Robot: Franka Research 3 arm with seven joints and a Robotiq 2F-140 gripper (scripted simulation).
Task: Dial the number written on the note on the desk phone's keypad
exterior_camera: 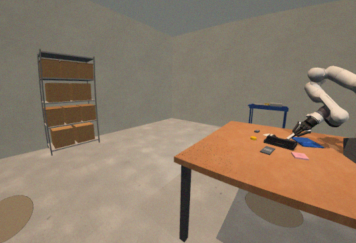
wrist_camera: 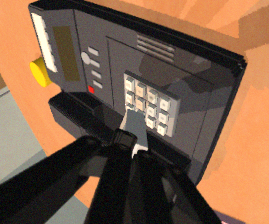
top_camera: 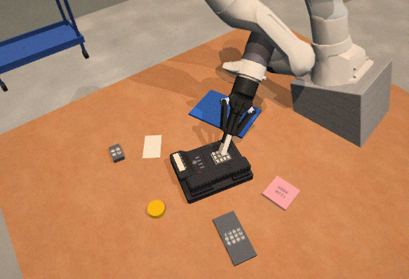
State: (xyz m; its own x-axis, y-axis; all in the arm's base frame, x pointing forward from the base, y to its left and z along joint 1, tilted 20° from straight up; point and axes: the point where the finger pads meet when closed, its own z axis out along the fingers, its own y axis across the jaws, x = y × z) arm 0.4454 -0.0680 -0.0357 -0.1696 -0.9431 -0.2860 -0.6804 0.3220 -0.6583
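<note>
Now: hand 70 mm short of the handset, 60 mm to the right of it and 30 mm above it. The rest, counted from my hand: cream card (190 mm to the right, 170 mm ahead, 70 mm below); blue pad (160 mm to the right, 140 mm behind, 70 mm below); grey keypad slab (230 mm to the left, 150 mm ahead, 70 mm below).
</note>
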